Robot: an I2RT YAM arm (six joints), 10 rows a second.
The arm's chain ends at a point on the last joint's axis. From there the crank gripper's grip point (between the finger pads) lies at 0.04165 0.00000 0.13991 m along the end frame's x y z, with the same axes.
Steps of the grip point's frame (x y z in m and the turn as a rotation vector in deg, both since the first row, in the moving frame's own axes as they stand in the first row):
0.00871 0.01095 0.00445 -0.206 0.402 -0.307
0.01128 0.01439 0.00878 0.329 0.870 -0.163
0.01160 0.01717 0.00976 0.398 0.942 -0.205
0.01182 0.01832 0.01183 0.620 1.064 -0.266
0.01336 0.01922 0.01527 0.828 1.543 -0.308
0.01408 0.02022 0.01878 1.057 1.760 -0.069
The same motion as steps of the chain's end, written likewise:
0.00773 0.01067 0.00475 -0.206 0.402 -0.307
0.00916 0.01531 0.00943 0.329 0.870 -0.163
0.00931 0.01829 0.01047 0.398 0.942 -0.205
0.00923 0.02003 0.01264 0.620 1.064 -0.266
0.00961 0.02147 0.01646 0.828 1.543 -0.308
0.00980 0.02284 0.02015 1.057 1.760 -0.069

